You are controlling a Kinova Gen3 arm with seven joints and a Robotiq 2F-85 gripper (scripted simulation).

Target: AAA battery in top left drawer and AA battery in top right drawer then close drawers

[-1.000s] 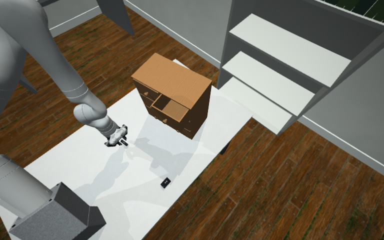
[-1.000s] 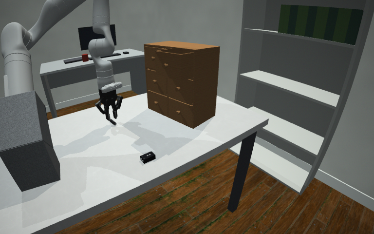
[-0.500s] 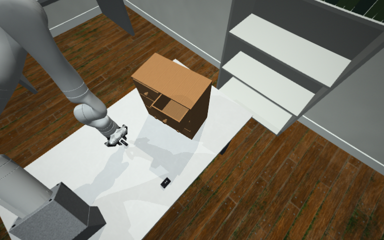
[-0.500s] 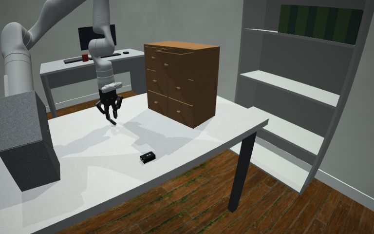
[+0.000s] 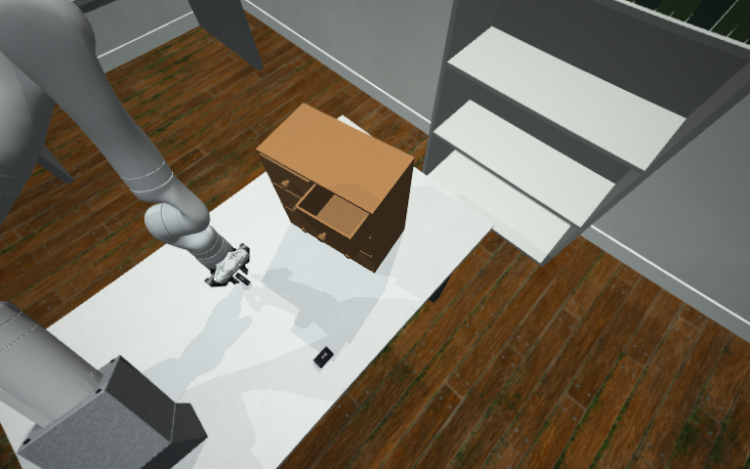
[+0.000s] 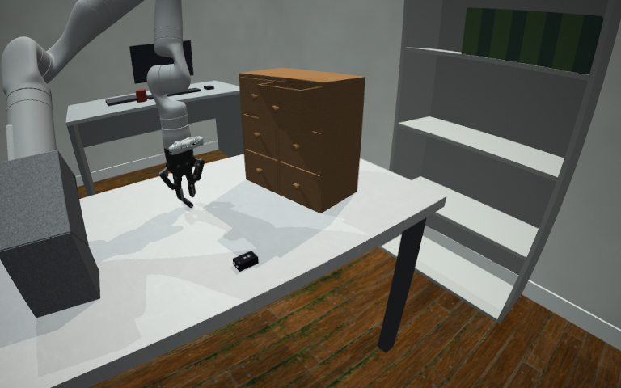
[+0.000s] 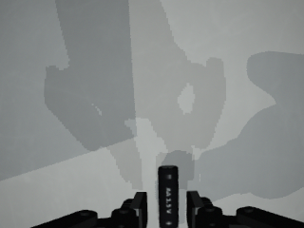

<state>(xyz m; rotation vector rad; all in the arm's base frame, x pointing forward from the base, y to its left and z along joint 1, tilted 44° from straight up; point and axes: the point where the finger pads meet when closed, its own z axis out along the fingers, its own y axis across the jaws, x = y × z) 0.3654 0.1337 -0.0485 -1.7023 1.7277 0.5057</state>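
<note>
The black AA battery is 30 mm below my hand. The rest, counted from my hand: blue AAA battery 290 mm ahead, 70 mm to the right, 200 mm above; black box 20 mm behind, 320 mm to the right, 30 mm below.
</note>
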